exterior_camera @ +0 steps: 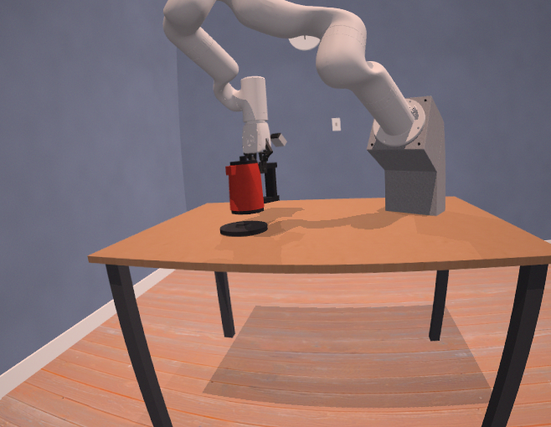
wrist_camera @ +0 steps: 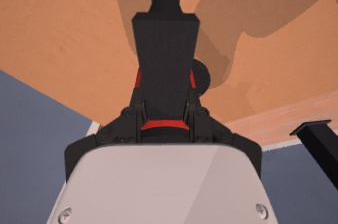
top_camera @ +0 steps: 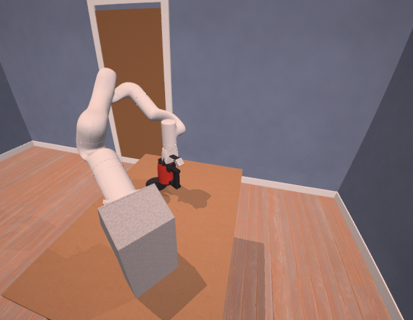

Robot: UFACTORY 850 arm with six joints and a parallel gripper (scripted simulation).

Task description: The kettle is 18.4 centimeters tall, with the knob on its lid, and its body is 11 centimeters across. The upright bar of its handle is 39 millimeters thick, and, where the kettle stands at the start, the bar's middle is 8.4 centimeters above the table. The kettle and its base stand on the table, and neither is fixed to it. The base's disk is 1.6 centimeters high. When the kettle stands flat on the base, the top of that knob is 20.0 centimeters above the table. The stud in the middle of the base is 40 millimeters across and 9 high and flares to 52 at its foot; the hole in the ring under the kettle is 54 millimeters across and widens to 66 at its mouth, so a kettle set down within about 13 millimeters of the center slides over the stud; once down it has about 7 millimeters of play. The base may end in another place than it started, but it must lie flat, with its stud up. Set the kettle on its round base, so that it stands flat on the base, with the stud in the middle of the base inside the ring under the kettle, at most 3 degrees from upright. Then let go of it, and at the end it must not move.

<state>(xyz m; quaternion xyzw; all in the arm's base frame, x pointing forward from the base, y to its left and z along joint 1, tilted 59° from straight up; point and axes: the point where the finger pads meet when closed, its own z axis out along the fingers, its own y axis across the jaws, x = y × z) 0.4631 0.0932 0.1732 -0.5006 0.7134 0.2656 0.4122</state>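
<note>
Now: the red kettle 50 mm below my hand, 30 mm to the left of it and 10 mm ahead of it. Round my hand: round black base: 180 mm below, 130 mm to the left, 30 mm behind.
</note>
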